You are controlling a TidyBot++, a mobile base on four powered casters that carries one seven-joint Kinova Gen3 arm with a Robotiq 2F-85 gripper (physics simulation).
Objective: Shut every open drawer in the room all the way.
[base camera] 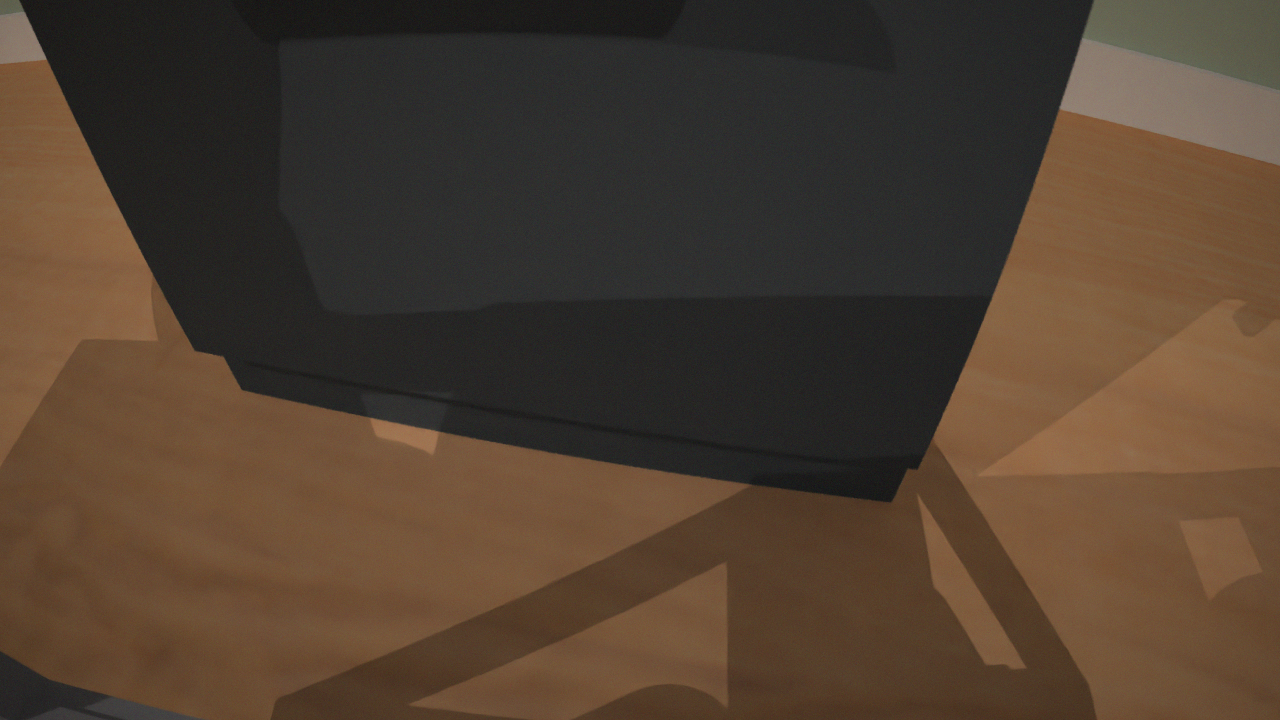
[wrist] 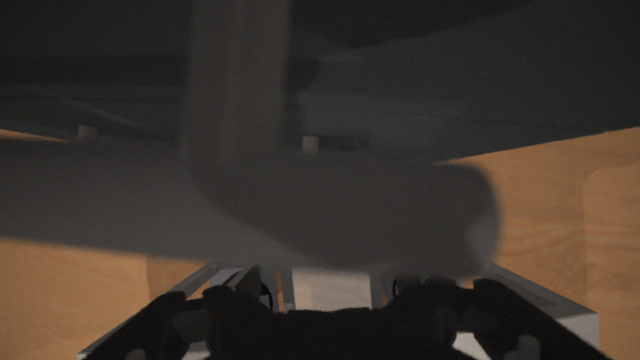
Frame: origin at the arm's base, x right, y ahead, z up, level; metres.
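Seen in the pictures: gripper, between the fingertips: [wrist: 327, 276].
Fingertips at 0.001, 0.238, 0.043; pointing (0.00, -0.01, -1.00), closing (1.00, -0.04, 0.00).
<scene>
Offsets run from my fingertips to a thing's top centre, as dx, dy, dz. "spot": to the spot under its first point. Level surfaces: height alone.
A dark cabinet [base camera: 626, 197] [wrist: 450, 95] stands close in front of me, its front filling the upper middle of the base view and the top of the wrist view. A lower, set-back strip shows along its bottom edge. In the wrist view a thick grey bar handle @(spot: +0.003, +0.056, +0.130) [wrist: 325, 215], blurred and very near the camera, runs across the middle, with its post @(-0.006, +0.073, +0.129) [wrist: 237, 75] going up. Two small pale pegs show behind it. I cannot tell from these views how far any drawer stands out. My gripper [wrist: 327, 276] is open, below the bar handle in the wrist view, with nothing seen between its fingers.
The wooden floor @(dz -0.440) [base camera: 268, 537] [wrist: 550, 200] has shadows on it. A pale baseboard [base camera: 1163, 102] and green wall [base camera: 1199, 35] are behind the cabinet on the right. Part of my grey base [base camera: 89, 702] [wrist: 575, 325] shows at the bottom of both views.
</scene>
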